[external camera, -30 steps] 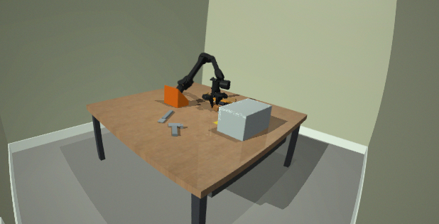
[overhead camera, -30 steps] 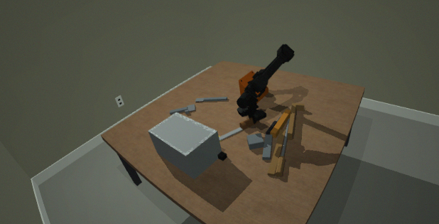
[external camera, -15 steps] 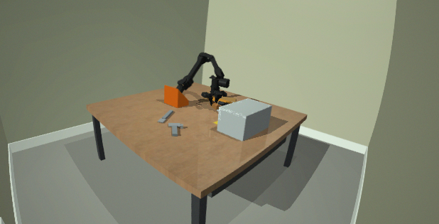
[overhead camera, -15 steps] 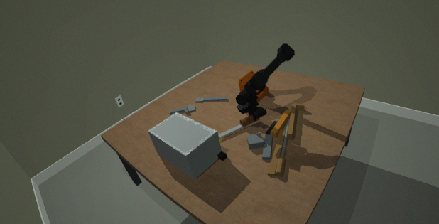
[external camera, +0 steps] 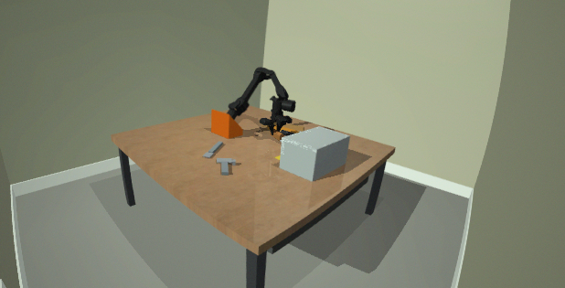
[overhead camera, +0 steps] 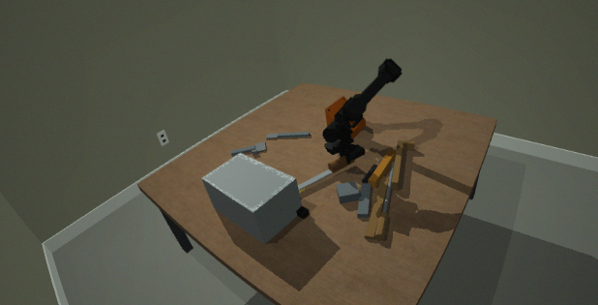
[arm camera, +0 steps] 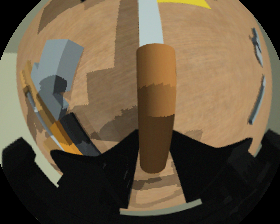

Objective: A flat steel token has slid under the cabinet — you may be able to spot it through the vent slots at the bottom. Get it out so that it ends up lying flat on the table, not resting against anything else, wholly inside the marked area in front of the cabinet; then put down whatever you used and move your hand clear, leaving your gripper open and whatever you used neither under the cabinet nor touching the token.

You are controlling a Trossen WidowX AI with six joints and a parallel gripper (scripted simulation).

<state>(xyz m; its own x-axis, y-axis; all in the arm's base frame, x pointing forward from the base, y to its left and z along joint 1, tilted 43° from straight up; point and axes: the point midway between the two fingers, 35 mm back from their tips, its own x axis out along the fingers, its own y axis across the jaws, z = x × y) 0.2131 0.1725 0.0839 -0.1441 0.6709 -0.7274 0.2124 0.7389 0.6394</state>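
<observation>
Right now my gripper tip is 140 mm to the right of the orange bar, 70 mm past it and 10 mm above it. Also, from my gripper tip: grey block (130 mm ahead, 120 mm to the left, 10 mm below); then wooden stick (240 mm to the left, 110 mm ahead, 20 mm below); then grey t-piece (460 mm to the right, 160 mm ahead, 20 mm below).
</observation>
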